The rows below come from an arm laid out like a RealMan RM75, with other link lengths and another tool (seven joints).
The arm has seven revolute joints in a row. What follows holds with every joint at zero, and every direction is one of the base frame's. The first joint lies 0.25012 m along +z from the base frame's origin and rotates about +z. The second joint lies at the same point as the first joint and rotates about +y. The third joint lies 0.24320 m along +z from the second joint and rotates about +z. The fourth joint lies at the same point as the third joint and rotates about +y. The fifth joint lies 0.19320 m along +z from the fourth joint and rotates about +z. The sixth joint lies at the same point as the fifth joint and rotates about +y. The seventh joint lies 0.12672 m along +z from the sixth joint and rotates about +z. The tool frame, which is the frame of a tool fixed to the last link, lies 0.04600 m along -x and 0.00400 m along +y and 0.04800 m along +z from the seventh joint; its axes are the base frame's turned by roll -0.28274, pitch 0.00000 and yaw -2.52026 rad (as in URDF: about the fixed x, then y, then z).
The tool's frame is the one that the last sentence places.
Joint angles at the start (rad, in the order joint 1, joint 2, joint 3, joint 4, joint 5, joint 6, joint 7):
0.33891, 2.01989, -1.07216, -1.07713, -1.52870, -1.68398, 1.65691
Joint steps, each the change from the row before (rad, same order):
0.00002, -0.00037, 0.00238, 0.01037, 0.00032, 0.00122, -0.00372
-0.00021, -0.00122, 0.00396, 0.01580, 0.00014, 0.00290, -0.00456
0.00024, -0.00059, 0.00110, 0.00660, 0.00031, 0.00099, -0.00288
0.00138, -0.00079, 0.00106, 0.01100, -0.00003, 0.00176, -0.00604
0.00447, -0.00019, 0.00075, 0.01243, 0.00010, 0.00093, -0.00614
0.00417, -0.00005, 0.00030, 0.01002, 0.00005, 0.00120, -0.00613
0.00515, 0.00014, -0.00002, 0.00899, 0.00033, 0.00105, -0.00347
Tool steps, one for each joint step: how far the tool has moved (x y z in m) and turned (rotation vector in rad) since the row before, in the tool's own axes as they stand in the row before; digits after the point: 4 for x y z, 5 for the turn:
-0.0006, 0.0018, -0.0002, -0.00146, 0.00238, 0.00710
-0.0007, 0.0031, -0.0005, -0.00405, 0.00388, 0.01197
-0.0003, 0.0011, -0.0001, -0.00107, 0.00138, 0.00364
-0.0005, 0.0016, 0.0002, -0.00128, 0.00150, 0.00397
-0.0002, 0.0010, 0.0009, 0.00173, 0.00035, 0.00280
-0.0001, 0.0007, 0.0009, 0.00150, 0.00052, 0.00072
0.0003, 0.0003, 0.0011, 0.00253, -0.00031, 0.00149

